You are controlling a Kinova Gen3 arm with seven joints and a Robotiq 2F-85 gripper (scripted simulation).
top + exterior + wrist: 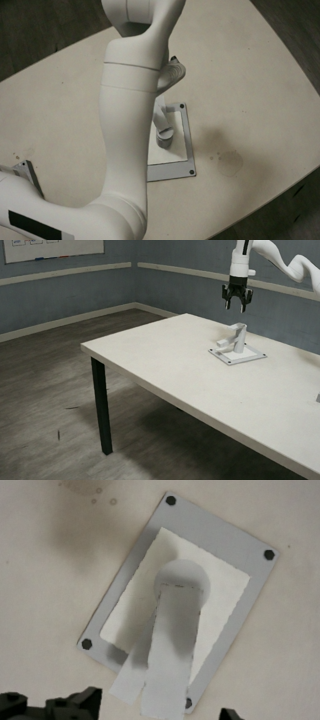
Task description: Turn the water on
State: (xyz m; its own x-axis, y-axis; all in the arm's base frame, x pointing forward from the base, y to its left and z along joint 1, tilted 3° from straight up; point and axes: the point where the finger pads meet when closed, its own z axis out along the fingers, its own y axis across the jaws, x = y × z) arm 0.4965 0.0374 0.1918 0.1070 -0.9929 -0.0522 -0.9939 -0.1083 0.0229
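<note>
The tap lever lies 10 cm below my hand and 5 cm to the right of it. Also, from my hand: tap (14 cm below, 5 cm to the right, 1 cm ahead); plate (23 cm below, 8 cm to the right, 1 cm ahead).
</note>
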